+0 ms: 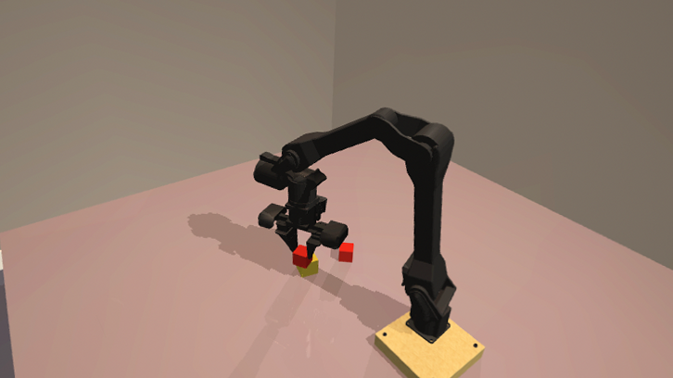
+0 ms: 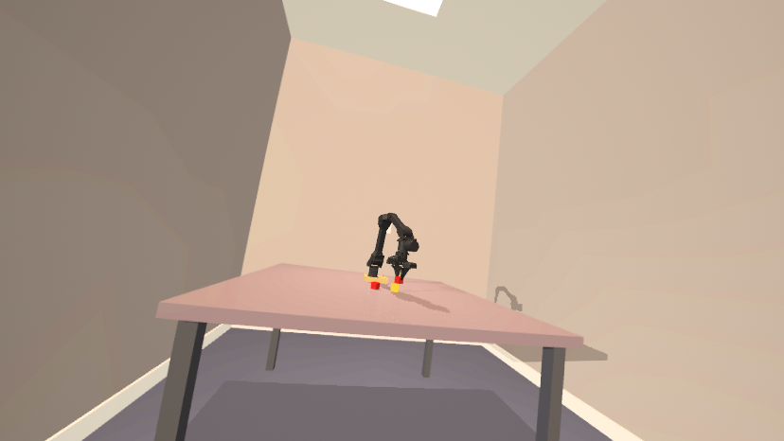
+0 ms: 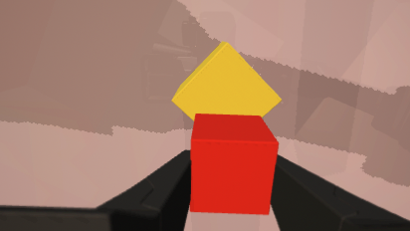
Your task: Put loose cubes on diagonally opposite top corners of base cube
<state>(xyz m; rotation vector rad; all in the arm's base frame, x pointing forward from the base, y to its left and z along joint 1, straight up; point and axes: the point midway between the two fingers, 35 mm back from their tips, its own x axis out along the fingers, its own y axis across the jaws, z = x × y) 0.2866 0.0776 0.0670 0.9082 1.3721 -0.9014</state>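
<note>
Right now the yellow base cube is 1 cm ahead of my gripper tip, 2 cm to the right of it and 4 cm below it.
</note>
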